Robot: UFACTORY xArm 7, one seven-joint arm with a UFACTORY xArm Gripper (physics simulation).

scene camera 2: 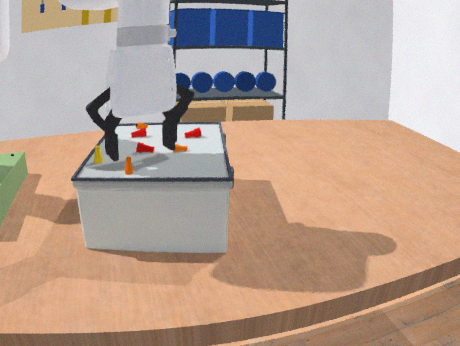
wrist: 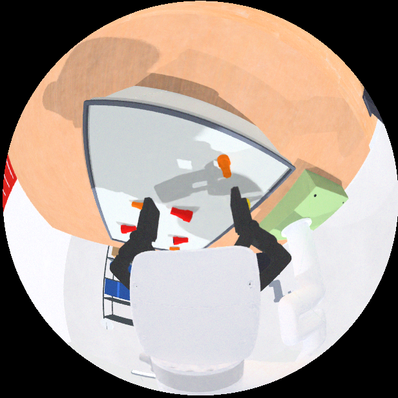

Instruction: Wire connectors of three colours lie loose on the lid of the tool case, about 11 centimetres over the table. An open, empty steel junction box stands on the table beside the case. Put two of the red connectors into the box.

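Frame: origin at the arm's base, x ahead, y left, z up, level; centimetres.
Where they show: gripper, between the fingertips: [scene camera 2: 141, 153].
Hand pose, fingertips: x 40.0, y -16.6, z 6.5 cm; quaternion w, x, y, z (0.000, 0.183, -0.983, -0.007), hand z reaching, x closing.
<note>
Each offset is from my fingertips to the top centre of the thing. "spot": to the spot under its first point.
My gripper [scene camera 2: 142, 152] [wrist: 191, 199] is open and empty, low over the lid @(spot: dx +8.5, dy -2.5, dz -1.1 cm) [scene camera 2: 200, 162] [wrist: 130, 150] of the tool case. Its fingers stand on either side of a red connector @(dx +0.7, dy +3.6, dz +0.5 cm) [scene camera 2: 145, 148] [wrist: 182, 214] that lies on its side. A second red connector @(dx -0.3, dy +12.9, dz +0.5 cm) [scene camera 2: 139, 133] [wrist: 180, 240] lies behind it, and a third red connector @(dx +9.2, dy +10.6, dz +0.5 cm) [scene camera 2: 193, 133] [wrist: 128, 228] lies toward the back right in the scene view. The green junction box [scene camera 2: 14, 167] [wrist: 327, 195] stands beside the case, partly cut off in the scene view; a white arm part covers some of it in the wrist view.
An orange connector @(dx +6.1, dy +3.2, dz +0.1 cm) [scene camera 2: 180, 148] [wrist: 137, 205] lies close beside one finger. Another orange connector @(dx -1.9, dy -5.2, dz +1.2 cm) [scene camera 2: 129, 165] [wrist: 224, 165] stands upright near the front; a third @(dx +0.3, dy +19.1, dz +0.1 cm) [scene camera 2: 142, 125] [wrist: 174, 248] is at the back. A yellow connector @(dx -6.9, dy +0.4, dz +1.4 cm) [scene camera 2: 98, 155] [wrist: 248, 203] stands beside the other finger, mostly hidden in the wrist view.
</note>
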